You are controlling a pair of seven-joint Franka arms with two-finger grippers.
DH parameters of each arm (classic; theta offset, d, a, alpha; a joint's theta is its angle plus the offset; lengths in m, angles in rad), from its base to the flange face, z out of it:
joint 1: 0 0.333 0 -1.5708
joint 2: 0 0 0 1.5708
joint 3: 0 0.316 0.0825 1.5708
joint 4: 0 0 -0.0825 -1.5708
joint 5: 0 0.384 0 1.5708
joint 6: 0 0 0.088 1.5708
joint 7: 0 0.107 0 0
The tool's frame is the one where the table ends.
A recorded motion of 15 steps. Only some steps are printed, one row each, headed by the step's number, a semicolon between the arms.
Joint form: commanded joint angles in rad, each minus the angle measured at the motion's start. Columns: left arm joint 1, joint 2, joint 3, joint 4, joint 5, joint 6, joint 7; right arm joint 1, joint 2, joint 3, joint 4, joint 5, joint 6, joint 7.
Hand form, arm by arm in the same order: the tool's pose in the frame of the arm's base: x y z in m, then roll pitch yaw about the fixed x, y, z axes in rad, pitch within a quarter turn. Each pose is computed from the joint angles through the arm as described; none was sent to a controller.
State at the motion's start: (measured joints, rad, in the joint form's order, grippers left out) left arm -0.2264 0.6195 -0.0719 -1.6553 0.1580 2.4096 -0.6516; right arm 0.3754 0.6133 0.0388 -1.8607 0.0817 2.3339 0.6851
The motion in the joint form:
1: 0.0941 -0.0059 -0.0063 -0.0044 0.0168 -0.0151 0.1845; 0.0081 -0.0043 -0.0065 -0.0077 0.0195 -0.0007 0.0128
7: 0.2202 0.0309 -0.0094 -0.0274 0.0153 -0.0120 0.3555; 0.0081 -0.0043 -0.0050 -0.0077 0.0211 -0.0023 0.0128
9: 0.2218 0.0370 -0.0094 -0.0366 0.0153 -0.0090 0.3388; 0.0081 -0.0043 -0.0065 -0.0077 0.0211 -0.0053 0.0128
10: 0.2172 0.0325 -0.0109 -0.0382 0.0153 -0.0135 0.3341; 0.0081 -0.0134 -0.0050 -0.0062 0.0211 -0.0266 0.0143
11: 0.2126 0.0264 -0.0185 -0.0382 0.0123 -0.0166 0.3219; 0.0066 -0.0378 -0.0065 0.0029 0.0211 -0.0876 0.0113
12: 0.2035 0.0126 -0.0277 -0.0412 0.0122 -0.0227 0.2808; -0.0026 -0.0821 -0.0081 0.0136 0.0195 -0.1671 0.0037
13: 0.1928 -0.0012 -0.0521 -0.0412 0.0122 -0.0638 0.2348; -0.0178 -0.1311 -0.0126 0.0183 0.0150 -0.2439 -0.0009
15: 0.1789 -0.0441 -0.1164 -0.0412 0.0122 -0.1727 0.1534; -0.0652 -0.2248 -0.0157 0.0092 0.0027 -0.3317 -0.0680
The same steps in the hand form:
1: 0.6826 -0.1374 0.2642 -3.1161 -0.1470 0.1507; 0.5685 0.2521 0.1752 3.1085 0.1651 -0.3645
7: 0.6847 -0.0525 0.2291 -3.0871 -0.0838 0.1009; 0.5680 0.2529 0.1751 3.1088 0.1677 -0.3644
9: 0.6815 -0.0514 0.2213 -3.0870 -0.0725 0.1184; 0.5680 0.2520 0.1749 3.1063 0.1694 -0.3658
10: 0.6808 -0.0554 0.2233 -3.0871 -0.0712 0.1176; 0.5670 0.2528 0.1796 3.1002 0.1785 -0.3654
11: 0.6805 -0.0631 0.2274 -3.0945 -0.0738 0.1219; 0.5671 0.2517 0.1941 3.0839 0.2003 -0.3633
12: 0.6792 -0.0747 0.2353 -3.1025 -0.0797 0.1473; 0.5690 0.2463 0.2205 3.0706 0.2201 -0.3615
13: 0.6738 -0.0955 0.2418 -3.1065 -0.0545 0.1654; 0.5706 0.2347 0.2478 3.0547 0.2361 -0.3702
15: 0.6582 -0.1396 0.2642 -3.1049 0.0062 0.1841; 0.5739 0.2033 0.2962 3.0632 0.2388 -0.3384

